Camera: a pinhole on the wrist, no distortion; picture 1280 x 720 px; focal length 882.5 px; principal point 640.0 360.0 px. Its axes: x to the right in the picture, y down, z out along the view. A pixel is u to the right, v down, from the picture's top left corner.
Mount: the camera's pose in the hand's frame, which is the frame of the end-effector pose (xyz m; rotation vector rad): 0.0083 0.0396 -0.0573 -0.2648 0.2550 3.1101
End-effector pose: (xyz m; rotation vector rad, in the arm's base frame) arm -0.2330 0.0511 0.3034 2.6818 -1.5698 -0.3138
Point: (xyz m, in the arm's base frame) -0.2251 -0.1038 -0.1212
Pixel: 51 550
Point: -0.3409 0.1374 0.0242
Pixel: 706 560
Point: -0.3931 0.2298 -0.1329
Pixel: 765 573
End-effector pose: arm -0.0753 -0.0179 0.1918 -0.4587 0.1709 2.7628
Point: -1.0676 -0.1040 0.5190
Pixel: outside the picture
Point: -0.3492 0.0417 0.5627
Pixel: 236 465
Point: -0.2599 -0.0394 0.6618
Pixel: 501 386
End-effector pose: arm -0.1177 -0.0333 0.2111 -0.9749 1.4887 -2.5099
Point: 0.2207 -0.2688 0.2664
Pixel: 816 595
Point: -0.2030 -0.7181 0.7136
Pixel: outside the picture
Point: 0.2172 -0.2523 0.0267
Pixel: 1121 195
